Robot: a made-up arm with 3 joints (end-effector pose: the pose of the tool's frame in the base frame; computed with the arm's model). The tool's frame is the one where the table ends. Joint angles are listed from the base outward.
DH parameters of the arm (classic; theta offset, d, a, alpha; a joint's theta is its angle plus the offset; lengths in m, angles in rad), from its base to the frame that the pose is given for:
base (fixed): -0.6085 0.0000 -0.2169 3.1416
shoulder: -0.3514 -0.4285 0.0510 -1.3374
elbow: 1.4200 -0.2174 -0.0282 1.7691
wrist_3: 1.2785 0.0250 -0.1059 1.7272
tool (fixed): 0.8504 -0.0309 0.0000 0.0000
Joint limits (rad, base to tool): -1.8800..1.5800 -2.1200..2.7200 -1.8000..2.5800
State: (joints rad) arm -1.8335 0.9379 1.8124
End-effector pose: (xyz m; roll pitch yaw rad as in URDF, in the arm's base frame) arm -0.4134 0.1355 0.5557 1.7398 -0.0734 1.5577
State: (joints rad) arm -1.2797 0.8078 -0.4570
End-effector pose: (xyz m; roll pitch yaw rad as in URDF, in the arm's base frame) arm -0.3535 0.3954 0.4092 0.2585 -0.9867 0.0542
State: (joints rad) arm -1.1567 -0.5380 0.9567
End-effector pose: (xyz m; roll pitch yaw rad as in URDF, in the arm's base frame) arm -0.3824 0.3710 0.5075 0.4602 1.0328 0.4086
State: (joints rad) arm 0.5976 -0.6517 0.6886
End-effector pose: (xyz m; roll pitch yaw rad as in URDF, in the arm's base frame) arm 0.0972 0.3035 0.4891 0.1400 0.9490 -1.4265
